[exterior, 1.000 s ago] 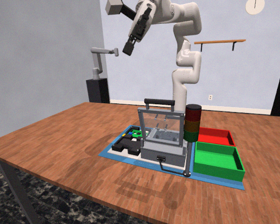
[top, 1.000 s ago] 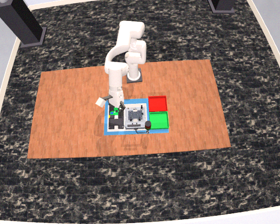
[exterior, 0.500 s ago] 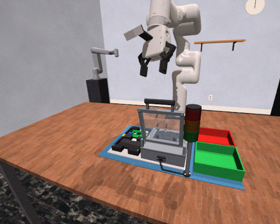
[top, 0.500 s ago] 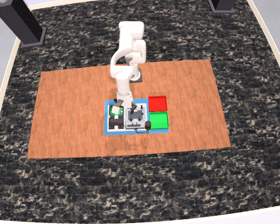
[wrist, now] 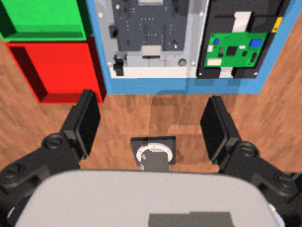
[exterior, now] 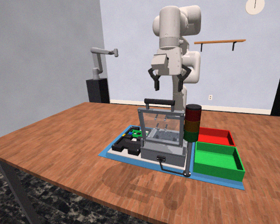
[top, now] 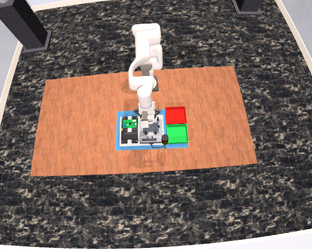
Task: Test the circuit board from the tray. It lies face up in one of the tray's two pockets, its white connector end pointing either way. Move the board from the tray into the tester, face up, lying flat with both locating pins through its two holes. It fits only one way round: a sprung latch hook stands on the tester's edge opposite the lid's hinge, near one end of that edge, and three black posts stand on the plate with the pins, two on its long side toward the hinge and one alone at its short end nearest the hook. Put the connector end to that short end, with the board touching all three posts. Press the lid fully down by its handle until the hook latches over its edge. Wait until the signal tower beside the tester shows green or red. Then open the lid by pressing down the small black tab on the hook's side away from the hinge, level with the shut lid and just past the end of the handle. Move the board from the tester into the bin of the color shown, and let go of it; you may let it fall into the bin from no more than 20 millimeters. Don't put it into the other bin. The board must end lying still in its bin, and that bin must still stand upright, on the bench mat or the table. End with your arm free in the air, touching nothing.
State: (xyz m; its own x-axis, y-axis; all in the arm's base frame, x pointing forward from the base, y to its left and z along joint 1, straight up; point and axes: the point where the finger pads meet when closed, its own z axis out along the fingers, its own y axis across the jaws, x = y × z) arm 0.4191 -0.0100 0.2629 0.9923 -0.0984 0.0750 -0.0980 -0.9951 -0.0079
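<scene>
Right now my hand is 60 mm past the green circuit board, 160 mm to the left of it and 260 mm above it. The rest, counted from my hand: small black tab (50 mm behind, 60 mm to the left, 190 mm below); clear lid (130 mm ahead, 90 mm below); tester plate (10 mm ahead, 10 mm to the left, 210 mm below).
</scene>
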